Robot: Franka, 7 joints.
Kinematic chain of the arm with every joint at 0, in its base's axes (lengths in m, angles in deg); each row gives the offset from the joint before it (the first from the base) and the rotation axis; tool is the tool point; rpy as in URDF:
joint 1: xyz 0 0 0.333 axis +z
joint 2: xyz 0 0 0 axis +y
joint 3: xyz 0 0 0.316 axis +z
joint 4: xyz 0.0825 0 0 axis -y
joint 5: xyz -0.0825 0 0.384 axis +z
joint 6: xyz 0 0 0 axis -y
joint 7: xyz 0.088 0 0 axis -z
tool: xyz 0 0 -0.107 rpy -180 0 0
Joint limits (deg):
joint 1: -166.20..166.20
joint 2: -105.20..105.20
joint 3: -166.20..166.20
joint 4: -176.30..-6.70
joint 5: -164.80..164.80
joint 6: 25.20..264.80
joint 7: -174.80..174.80
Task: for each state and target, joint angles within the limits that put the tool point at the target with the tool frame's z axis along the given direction. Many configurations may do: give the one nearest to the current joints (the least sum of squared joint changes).
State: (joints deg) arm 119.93 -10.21 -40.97 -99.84 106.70 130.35 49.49
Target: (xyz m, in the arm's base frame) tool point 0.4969 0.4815 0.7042 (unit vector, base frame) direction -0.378 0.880 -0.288
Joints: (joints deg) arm 65.34 31.19 -49.17 -57.02 96.68 88.79 49.49
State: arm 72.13 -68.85 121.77 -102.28 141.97 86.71 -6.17
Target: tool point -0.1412 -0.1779 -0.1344 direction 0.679 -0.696 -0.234
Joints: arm 80.02 -82.68 153.19 -131.40 112.25 65.43 -6.17
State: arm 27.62 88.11 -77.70 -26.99 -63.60 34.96 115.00
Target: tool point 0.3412 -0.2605 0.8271 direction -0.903 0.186 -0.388
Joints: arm 7.70 40.77 -88.44 -40.60 -51.06 30.67 115.00
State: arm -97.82 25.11 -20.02 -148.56 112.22 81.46 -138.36
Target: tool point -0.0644 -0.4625 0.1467 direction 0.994 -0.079 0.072
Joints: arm -93.97 35.45 -19.00 -125.04 80.74 70.80 -138.36
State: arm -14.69 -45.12 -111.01 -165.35 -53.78 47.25 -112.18
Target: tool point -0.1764 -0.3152 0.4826 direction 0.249 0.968 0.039
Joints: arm -17.01 3.54 -96.32 -115.72 -21.64 25.20 -112.18
